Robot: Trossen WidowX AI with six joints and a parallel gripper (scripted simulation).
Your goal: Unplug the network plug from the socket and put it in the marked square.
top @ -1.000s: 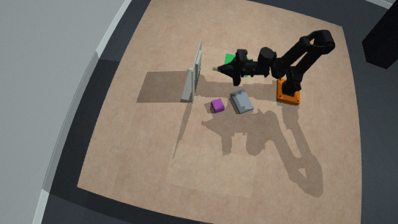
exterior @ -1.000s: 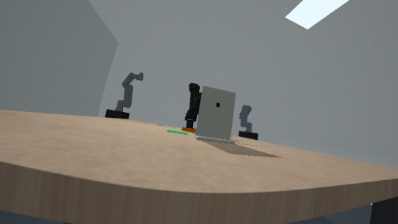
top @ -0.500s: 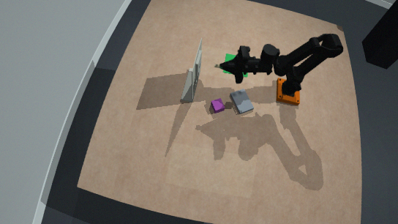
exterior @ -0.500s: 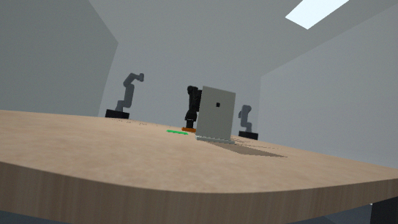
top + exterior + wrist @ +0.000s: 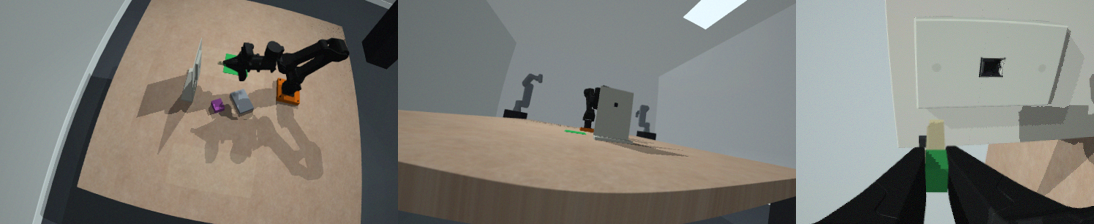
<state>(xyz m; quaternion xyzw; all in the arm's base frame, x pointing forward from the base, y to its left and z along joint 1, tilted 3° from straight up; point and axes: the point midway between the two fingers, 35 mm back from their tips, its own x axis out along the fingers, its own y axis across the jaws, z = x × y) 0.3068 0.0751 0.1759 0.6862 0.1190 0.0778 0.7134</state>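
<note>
Right now the green square is 6 cm behind my gripper tip, 17 cm to the right of it and 21 cm below it. Also, from my gripper tip: panel (11 cm ahead, 11 cm below); then network plug (right at my gripper tip); then grey block (12 cm behind, 3 cm to the left, 21 cm below).
</note>
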